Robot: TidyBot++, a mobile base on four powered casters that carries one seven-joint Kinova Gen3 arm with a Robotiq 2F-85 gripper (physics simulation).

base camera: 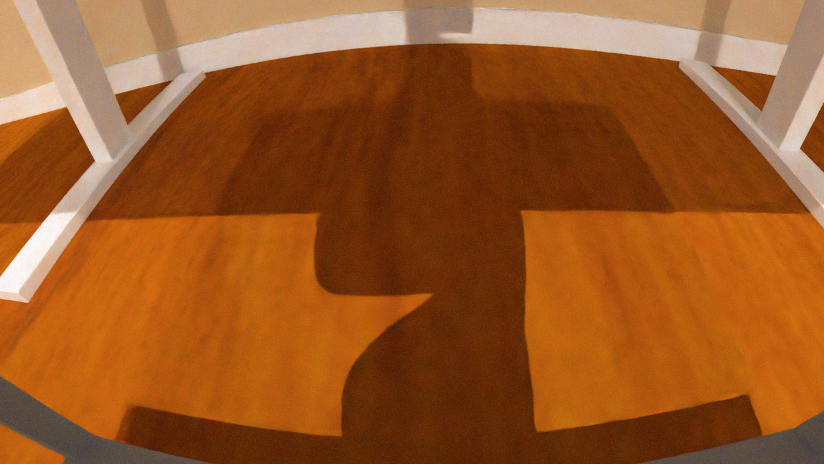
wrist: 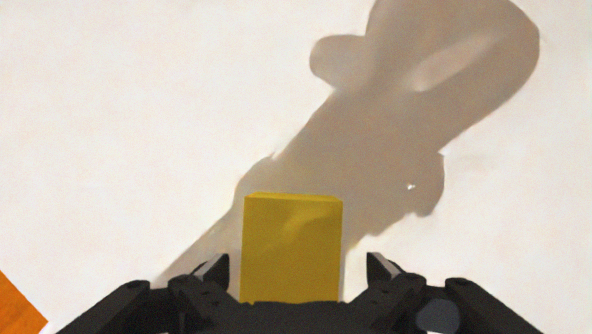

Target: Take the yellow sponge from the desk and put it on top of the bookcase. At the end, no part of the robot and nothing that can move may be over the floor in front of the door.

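Places are measured from the arm's base along level axes (x back, y right, z up), in centimetres.
Where they show: gripper, fingertip midpoint: (wrist: 297, 268).
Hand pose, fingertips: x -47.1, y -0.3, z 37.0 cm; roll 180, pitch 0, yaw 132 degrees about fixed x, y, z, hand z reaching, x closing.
After its pixels a point has its place.
The yellow sponge (wrist: 291, 240) {x -48.1, y -1.8, z 36.8 cm} lies flat on the white desk top (wrist: 125, 100) {x -46.6, y -19.3, z 32.3 cm} in the wrist view, in the lower middle; its near end is hidden behind the gripper body. My gripper (wrist: 297, 268) {x -47.1, y -0.3, z 37.0 cm} is open, with one fingertip to the left of the sponge and one to the right, a gap showing on each side. The fingers do not touch it. How high the fingertips are above the desk top is hard to tell. The bookcase and the door do not show in either view.
In the base camera view, white desk legs stand left (base camera: 74, 86) {x -63.8, y -59.4, z -21.1 cm} and right (base camera: 792, 86) {x -63.1, y 60.4, z -26.6 cm} on long white feet. A wall with a white baseboard (base camera: 322, 31) {x -105.6, y -24.7, z -34.2 cm} runs behind them. The desk's edge and orange floor (wrist: 15, 310) {x 62.9, y -53.1, z -39.7 cm} show at the lower left in the wrist view.
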